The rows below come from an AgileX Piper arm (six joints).
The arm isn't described. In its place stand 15 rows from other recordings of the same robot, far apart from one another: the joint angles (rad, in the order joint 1, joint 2, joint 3, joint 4, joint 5, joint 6), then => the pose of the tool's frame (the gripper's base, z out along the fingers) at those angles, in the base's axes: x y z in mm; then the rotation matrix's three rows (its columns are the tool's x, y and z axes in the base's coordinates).
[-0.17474, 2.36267, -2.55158, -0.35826, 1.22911, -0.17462] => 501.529, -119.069, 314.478; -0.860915, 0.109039, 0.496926; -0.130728, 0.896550, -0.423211; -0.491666, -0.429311, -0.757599
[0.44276, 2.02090, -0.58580, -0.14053, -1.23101, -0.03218] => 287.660, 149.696, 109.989; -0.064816, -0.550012, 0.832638; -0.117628, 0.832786, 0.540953; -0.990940, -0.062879, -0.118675
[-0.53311, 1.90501, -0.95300, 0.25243, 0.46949, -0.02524] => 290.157, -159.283, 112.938; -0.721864, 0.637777, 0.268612; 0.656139, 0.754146, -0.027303; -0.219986, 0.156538, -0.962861
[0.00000, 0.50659, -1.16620, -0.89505, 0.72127, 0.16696] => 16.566, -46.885, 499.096; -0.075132, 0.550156, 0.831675; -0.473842, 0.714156, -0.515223; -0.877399, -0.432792, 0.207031
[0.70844, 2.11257, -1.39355, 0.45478, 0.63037, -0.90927] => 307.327, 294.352, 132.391; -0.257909, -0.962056, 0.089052; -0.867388, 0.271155, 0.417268; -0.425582, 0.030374, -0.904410
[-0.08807, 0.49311, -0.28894, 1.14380, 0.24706, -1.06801] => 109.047, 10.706, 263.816; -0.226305, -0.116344, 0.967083; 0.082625, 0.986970, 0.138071; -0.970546, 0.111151, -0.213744
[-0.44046, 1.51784, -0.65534, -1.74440, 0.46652, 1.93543] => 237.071, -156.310, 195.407; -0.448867, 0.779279, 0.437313; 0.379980, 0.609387, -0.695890; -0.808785, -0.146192, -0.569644
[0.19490, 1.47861, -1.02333, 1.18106, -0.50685, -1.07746] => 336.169, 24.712, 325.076; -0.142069, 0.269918, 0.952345; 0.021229, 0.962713, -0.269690; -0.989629, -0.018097, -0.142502
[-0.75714, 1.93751, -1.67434, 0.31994, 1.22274, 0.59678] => 312.379, -258.188, 265.146; -0.140635, 0.932167, 0.333595; 0.988970, 0.116450, 0.091528; 0.046472, 0.342788, -0.938263
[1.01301, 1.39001, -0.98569, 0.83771, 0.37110, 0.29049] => 141.165, 272.603, 303.014; -0.963782, -0.176431, 0.199993; 0.070804, 0.553716, 0.829690; -0.257122, 0.813801, -0.521169
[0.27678, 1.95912, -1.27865, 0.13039, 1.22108, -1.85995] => 325.294, 103.962, 160.081; 0.461890, -0.847647, -0.261061; -0.869946, -0.490310, 0.052824; -0.172777, 0.202711, -0.963876
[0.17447, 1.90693, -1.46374, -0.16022, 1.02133, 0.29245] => 386.363, 55.530, 221.706; -0.974552, 0.057275, 0.216722; 0.036211, 0.994333, -0.099950; -0.221218, -0.089559, -0.971103
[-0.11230, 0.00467, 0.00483, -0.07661, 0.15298, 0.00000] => 56.331, -7.421, 197.514; -0.083432, 0.117639, 0.989545; -0.066712, 0.990121, -0.123332; -0.994278, -0.076304, -0.074760
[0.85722, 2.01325, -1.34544, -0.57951, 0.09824, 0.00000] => 297.685, 336.372, 186.591; 0.059367, -0.829204, 0.555785; -0.764031, 0.320578, 0.559898; -0.642442, -0.457877, -0.614506
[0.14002, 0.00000, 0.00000, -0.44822, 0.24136, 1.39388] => 55.989, -1.628, 193.523; -0.104902, 0.084443, 0.990891; 0.806345, 0.590406, 0.035051; -0.582068, 0.802677, -0.130025
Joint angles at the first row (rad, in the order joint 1, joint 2, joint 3, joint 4, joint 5, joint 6):
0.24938, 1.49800, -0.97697, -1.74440, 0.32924, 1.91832
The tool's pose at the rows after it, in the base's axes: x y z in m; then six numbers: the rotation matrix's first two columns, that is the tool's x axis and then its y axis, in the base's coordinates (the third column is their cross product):
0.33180 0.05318 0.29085 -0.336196 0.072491 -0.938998 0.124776 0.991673 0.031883
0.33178 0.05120 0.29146 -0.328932 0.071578 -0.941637 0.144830 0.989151 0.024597
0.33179 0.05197 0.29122 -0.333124 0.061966 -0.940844 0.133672 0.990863 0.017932
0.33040 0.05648 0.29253 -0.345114 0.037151 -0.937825 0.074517 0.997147 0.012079
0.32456 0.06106 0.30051 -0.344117 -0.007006 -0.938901 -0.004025 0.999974 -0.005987
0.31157 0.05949 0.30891 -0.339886 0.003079 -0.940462 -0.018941 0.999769 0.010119
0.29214 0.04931 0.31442 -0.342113 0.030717 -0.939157 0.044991 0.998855 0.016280
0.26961 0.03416 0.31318 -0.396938 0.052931 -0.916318 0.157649 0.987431 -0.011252
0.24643 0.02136 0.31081 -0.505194 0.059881 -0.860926 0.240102 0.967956 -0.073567
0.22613 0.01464 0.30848 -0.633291 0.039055 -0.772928 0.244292 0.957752 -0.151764
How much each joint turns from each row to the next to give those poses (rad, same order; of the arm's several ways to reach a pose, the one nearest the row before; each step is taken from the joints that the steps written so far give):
-0.00001, -0.00002, 0.00001, 0.00004, 0.01621, -0.00005
0.00002, 0.00003, -0.00004, 0.00002, 0.02287, -0.00001
0.00000, -0.00002, 0.00003, -0.00002, -0.00890, -0.01007
-0.00002, -0.00822, 0.00001, -0.00011, -0.05569, -0.02843
0.00003, -0.03092, -0.00001, 0.03404, -0.06925, -0.08507
-0.00003, -0.05595, 0.02251, 0.11092, -0.02133, -0.10553
0.00000, -0.07682, 0.04659, 0.14726, 0.05928, -0.12261
0.00003, -0.07696, 0.04766, 0.22814, 0.12900, -0.20857
0.00000, -0.06845, 0.02285, 0.24878, 0.16023, -0.25721
-0.00004, -0.05038, 0.00265, 0.20366, 0.15364, -0.24722

